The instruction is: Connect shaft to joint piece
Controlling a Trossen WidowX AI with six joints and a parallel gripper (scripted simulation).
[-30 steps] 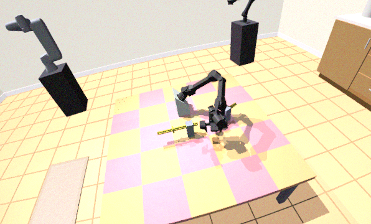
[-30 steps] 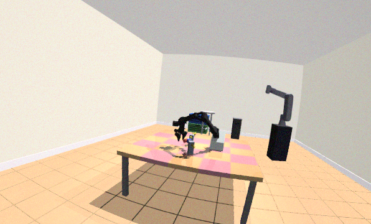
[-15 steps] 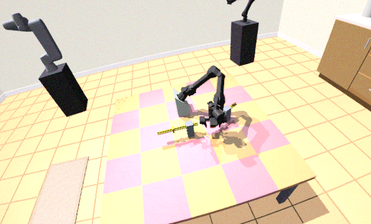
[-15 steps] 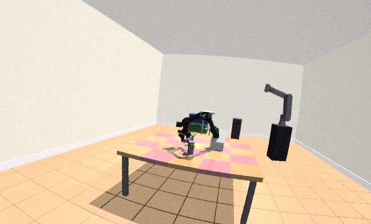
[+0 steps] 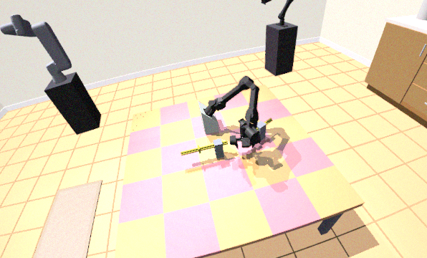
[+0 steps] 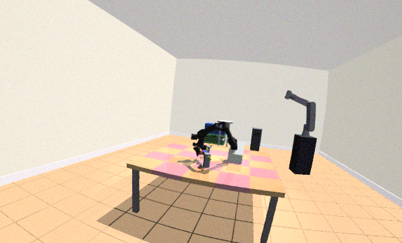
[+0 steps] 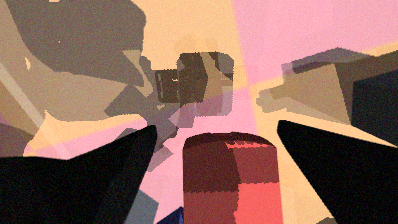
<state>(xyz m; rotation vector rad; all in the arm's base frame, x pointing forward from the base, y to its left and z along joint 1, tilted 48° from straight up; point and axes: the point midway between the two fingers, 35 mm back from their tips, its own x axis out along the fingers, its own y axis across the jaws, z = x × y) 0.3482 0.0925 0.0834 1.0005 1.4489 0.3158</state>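
My gripper tip is now 10 mm past the dark red joint piece and 40 mm below it.
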